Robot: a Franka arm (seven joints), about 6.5 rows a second.
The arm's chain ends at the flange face. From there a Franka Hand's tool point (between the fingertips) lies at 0.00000 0.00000 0.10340 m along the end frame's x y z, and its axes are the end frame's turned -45 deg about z.
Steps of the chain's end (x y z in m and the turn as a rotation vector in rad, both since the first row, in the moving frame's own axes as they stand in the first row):
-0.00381 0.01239 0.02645 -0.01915 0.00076 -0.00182
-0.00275 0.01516 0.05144 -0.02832 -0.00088 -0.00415
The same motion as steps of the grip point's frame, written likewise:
-0.01280 0.00752 0.02643 -0.01408 -0.01300 -0.00182
-0.01479 0.01079 0.05140 -0.01940 -0.02065 -0.00415

